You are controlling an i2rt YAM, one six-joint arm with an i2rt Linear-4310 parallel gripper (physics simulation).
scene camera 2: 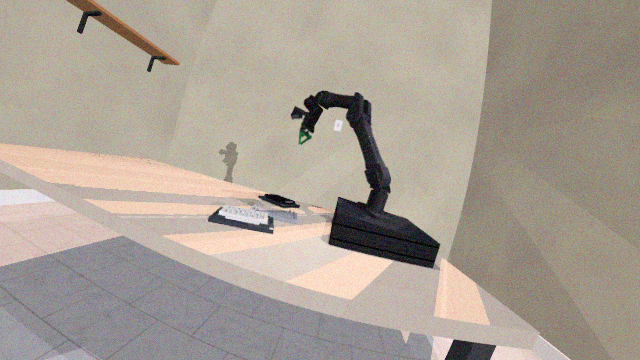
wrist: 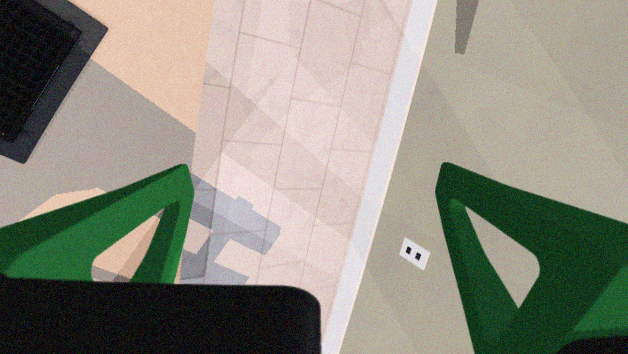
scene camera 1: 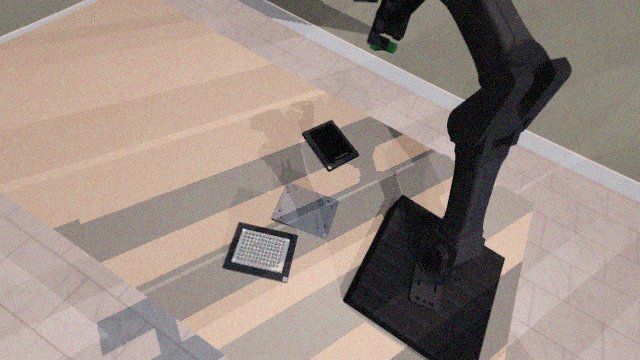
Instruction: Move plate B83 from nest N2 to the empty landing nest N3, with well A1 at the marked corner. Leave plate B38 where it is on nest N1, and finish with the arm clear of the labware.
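A white many-welled plate sits on a dark nest. A black plate sits on another dark nest farther back. Between them lies a bare grey nest with small pins. Pale marks show at one corner of each dark nest in scene camera 1. No plate labels are readable, so I cannot tell which is B83. My green-fingered gripper is open and empty, high above the table and beyond the black plate.
The arm's black base block stands on the table, right of the nests. A wooden shelf is on the wall. A wall outlet shows in the wrist view. Striped shadows cross the table.
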